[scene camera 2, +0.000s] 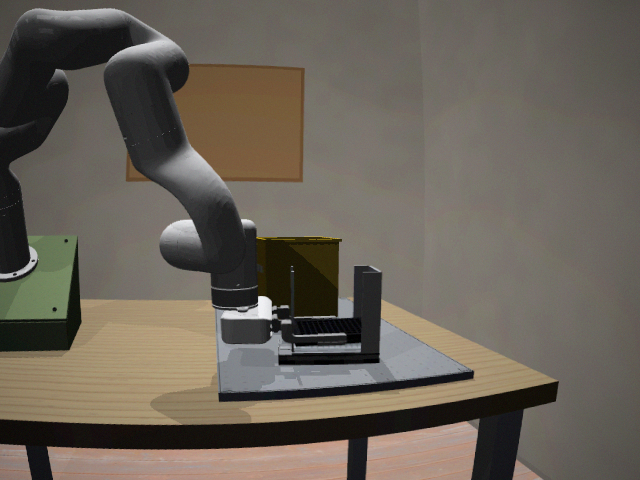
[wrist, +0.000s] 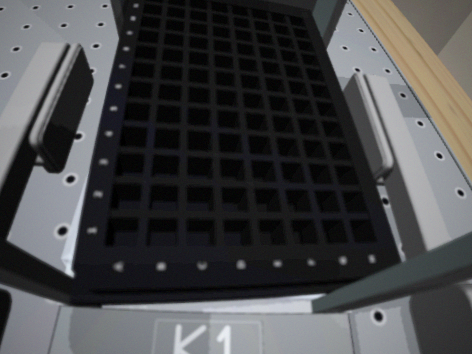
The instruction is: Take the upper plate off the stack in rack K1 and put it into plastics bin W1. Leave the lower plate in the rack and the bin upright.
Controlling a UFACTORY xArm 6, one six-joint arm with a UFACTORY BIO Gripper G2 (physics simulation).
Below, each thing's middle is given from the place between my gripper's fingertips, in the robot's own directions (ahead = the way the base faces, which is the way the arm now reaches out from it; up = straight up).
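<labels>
There is the black plate [scene camera 2: 351,327], and my hand is 20 mm past it. As for the clear plate [wrist: 67,256], I find it 10 mm behind my hand and 20 mm below it.
</labels>
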